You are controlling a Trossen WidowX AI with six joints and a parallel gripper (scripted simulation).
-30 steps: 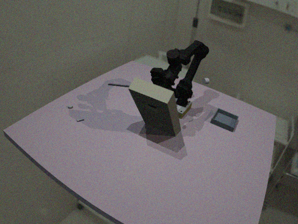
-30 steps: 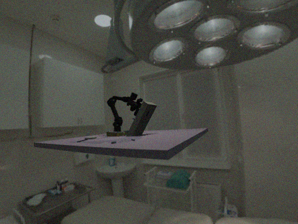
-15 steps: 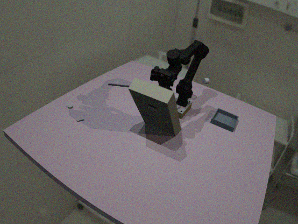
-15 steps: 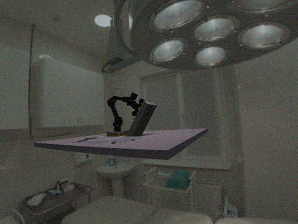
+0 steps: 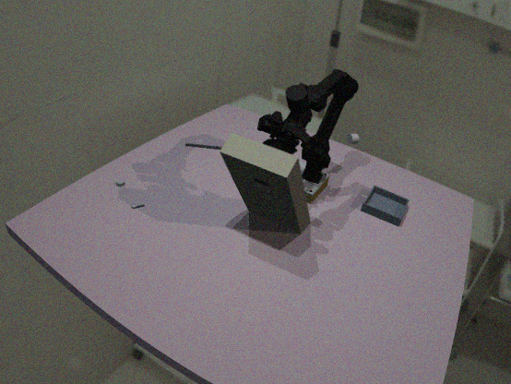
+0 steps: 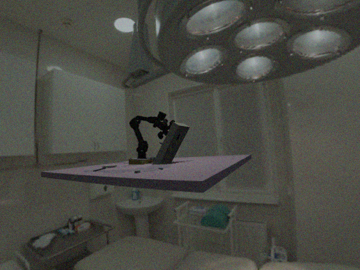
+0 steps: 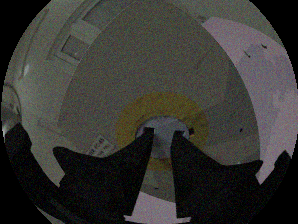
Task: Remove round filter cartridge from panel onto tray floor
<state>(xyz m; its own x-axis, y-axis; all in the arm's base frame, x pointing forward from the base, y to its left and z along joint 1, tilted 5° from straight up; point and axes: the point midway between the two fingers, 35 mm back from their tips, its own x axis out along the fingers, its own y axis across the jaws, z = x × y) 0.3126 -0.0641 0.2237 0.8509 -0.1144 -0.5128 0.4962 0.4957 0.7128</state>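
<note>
The service panel lies 8 cm below my gripper tip, 4 cm behind it and 1 cm to the left of it. From my gripper tip the other things lie so: dark tray (37 cm behind, 35 cm to the left, 22 cm below); then round filter cartridge (1 cm below, 1 cm ahead).
</note>
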